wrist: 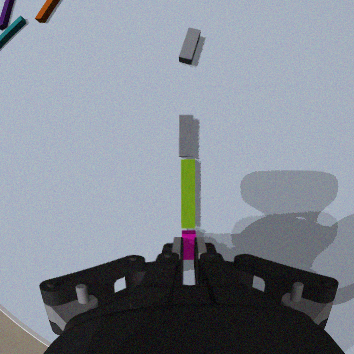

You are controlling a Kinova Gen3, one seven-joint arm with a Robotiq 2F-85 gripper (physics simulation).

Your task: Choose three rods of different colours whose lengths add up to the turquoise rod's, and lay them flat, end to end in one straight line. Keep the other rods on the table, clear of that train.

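Frame: origin at the arm's base, x ahead, y left, z up, level; centimetres.
Seen in the pictures: gripper, between the fingertips: (pixel 188 248).
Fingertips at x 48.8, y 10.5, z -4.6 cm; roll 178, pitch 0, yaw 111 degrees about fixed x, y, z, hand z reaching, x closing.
Pixels of each thing's top centre, then the offset from my fingertips to it. "spot": a spot on its surface instead.
- magenta rod, centre of its top: (pixel 188 246) dz +0.6, dx -0.3, dy -0.1 cm
- lime green rod, centre of its top: (pixel 187 194) dz -0.1, dx -3.8, dy -1.5 cm
- teal rod, a spot on its surface: (pixel 12 32) spot: dz -0.7, dx -13.6, dy -25.6 cm
- second grey rod, centre of its top: (pixel 189 42) dz -0.1, dx -14.9, dy -5.2 cm
- orange rod, centre of its top: (pixel 46 3) dz -0.1, dx -17.2, dy -21.8 cm
- purple rod, centre of its top: (pixel 4 8) dz -0.1, dx -17.0, dy -30.0 cm
My gripper (pixel 188 248) is shut on a magenta rod (pixel 188 240) at the lower middle. The magenta rod's near part is hidden between the fingers. Its far end is close to the near end of a lime green rod (pixel 188 194), in line with it, with at most a very thin gap. A grey rod (pixel 186 136) lies beyond the green rod, nearly end to end with it and set very slightly to the left. A teal rod (pixel 12 32), which may be the turquoise one, lies at the upper left, partly cut off by the view's edge.
A second grey rod (pixel 190 45) lies apart at the top middle, slightly slanted. An orange rod (pixel 47 10) and a purple rod (pixel 6 14) lie at the top left, both cut off by the edge. The table's curved edge shows at the lower left. Gripper shadows fall at the right.
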